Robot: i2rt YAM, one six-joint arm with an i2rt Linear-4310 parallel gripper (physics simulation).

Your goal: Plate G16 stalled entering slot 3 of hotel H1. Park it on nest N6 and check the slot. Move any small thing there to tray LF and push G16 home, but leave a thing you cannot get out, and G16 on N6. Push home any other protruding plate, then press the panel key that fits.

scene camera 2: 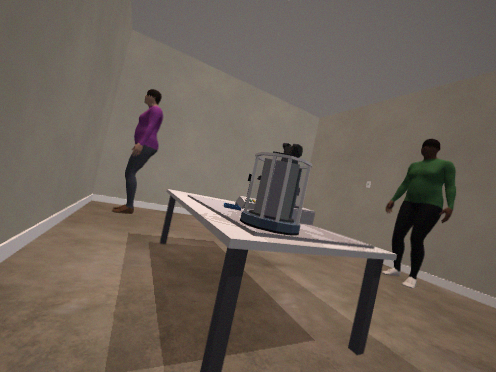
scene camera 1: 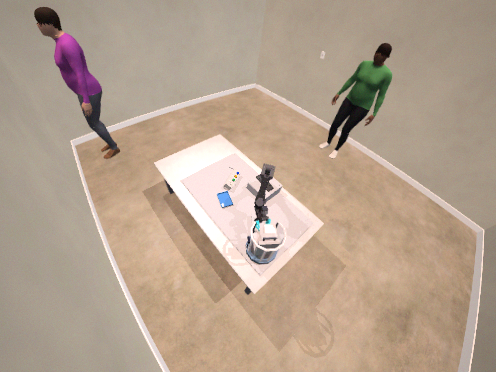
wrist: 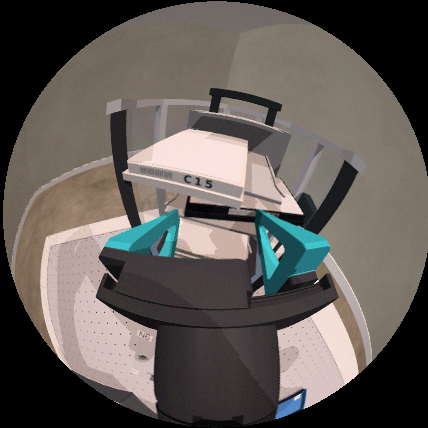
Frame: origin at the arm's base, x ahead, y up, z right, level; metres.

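Where they show: gripper, between the fingertips: (scene camera 1: 264, 231) (wrist: 216, 214).
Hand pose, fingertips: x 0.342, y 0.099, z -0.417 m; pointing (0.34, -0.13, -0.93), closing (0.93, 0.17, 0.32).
Observation:
Each offset is from my fingertips to the top centre of the thing. "spot": to the spot under its first point.
The hotel (scene camera 1: 261, 259) (scene camera 2: 270, 223) (wrist: 120, 165) is a round cage with a blue base. In the wrist view, white plate C15 @(dx -0.007, dy +0.053, dz -0.044 m) (wrist: 187, 165) juts out at its top. A black-fronted piece @(spot: dx -0.015, dy +0.006, dz -0.003 m) (wrist: 200, 208) sits below, its label too small to read. A pale plate @(dx +0.016, dy -0.031, dz -0.032 m) (wrist: 207, 237) lies lower, partly behind the gripper. My gripper (scene camera 1: 263, 223) (wrist: 216, 214) is open and empty at the hotel's front, its teal tips just below and in front of the black-fronted piece. G16's label and slot 3's inside cannot be made out. The N6 label @(spot: dx -0.118, dy -0.131, dz +0.094 m) (wrist: 144, 335) shows on the perforated board.
A blue tray @(dx +0.042, dy -0.174, dz +0.492 m) (scene camera 1: 225, 199) (wrist: 291, 407) lies on the board, its label unreadable. The key panel @(dx -0.129, dy -0.108, dz +0.641 m) (scene camera 1: 233, 179) has coloured keys and stands beyond it. A grey box (scene camera 1: 276, 191) (scene camera 2: 306, 216) stands beside the arm. Vertical posts and a top ring surround the hotel stack. Two people stand off the table.

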